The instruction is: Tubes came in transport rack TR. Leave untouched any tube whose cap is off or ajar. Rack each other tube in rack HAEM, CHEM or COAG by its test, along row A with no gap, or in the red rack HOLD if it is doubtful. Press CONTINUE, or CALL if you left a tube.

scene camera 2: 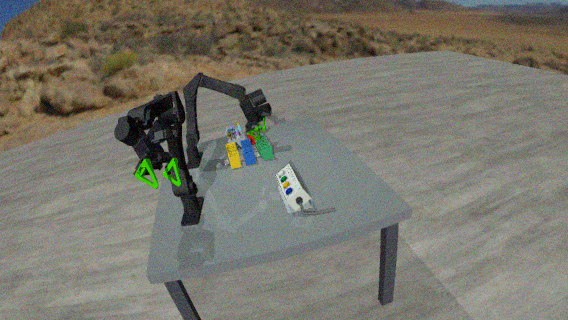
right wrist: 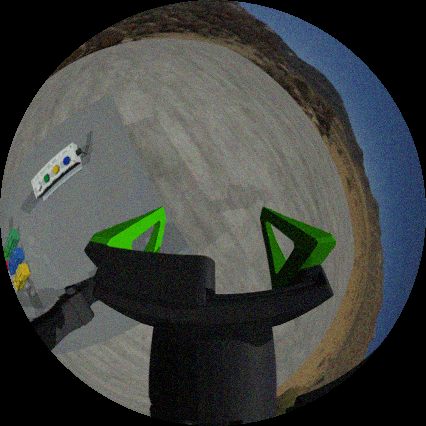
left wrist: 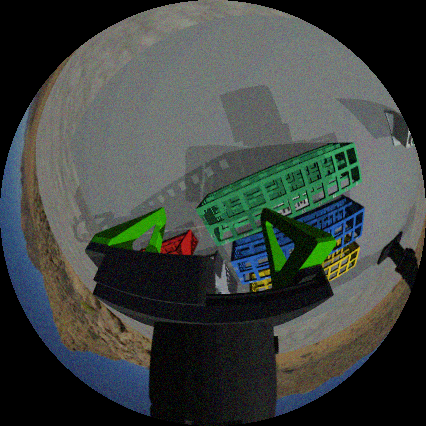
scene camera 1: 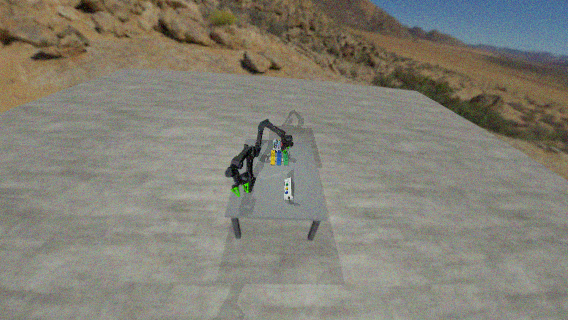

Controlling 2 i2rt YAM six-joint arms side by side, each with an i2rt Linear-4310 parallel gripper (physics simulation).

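Places are measured from the left arm's base along level axes (x ahead, y left, z up), in metres.
Pixels of known places: left gripper, fingertip midpoint: (scene camera 2: pixel 261 135) (left wrist: pixel 212 212) (scene camera 1: pixel 286 151); right gripper, fingertip midpoint: (scene camera 2: pixel 169 186) (right wrist: pixel 212 211) (scene camera 1: pixel 243 194); left arm's base, origin of the base link: (scene camera 2: pixel 194 161); right arm's base, origin of the base link: (scene camera 2: pixel 193 211) (right wrist: pixel 89 290) (left wrist: pixel 390 246) (scene camera 1: pixel 250 184).
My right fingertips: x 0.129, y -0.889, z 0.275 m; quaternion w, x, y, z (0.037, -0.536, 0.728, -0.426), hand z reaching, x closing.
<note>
Ahead of a thing's pixels: the offset from my right fingertips to its top centre. "pt": to the spot under its first point. Level surfaces: height alone.
My left gripper (scene camera 2: pixel 257 131) (left wrist: pixel 212 212) is open and empty, above the table beside the green rack {dx +0.243, dy +0.823, dz -0.218 m} (scene camera 2: pixel 265 149) (left wrist: pixel 230 201) and the red rack {dx +0.180, dy +1.033, dz -0.218 m} (scene camera 2: pixel 251 139) (left wrist: pixel 187 243). The blue rack {dx +0.165, dy +0.807, dz -0.218 m} (scene camera 2: pixel 248 152) and yellow rack {dx +0.092, dy +0.796, dz -0.218 m} (scene camera 2: pixel 233 155) stand alongside; rack labels are unreadable. A pale rack holding tubes {dx +0.096, dy +0.965, dz -0.181 m} (scene camera 2: pixel 234 133) stands behind them, mostly hidden by the gripper body in the left wrist view; its caps are too small to judge. My right gripper (scene camera 1: pixel 242 194) (scene camera 2: pixel 168 187) (right wrist: pixel 212 211) is open and empty, away from the racks. The white button panel {dx +0.333, dy +0.338, dz -0.191 m} (scene camera 1: pixel 288 193) (scene camera 2: pixel 302 195) has coloured buttons.
The grey table {dz -0.275 m} (scene camera 2: pixel 350 200) carries both arms. The button panel stands apart from the racks, with a dark knob {pt dx +0.345, dy +0.212, dz -0.226 m} (scene camera 2: pixel 299 200) and a thin grey rod {pt dx +0.413, dy +0.183, dz -0.268 m} (scene camera 2: pixel 322 211) at its near end. The table's near edge lies below the right arm in scene camera 2.
</note>
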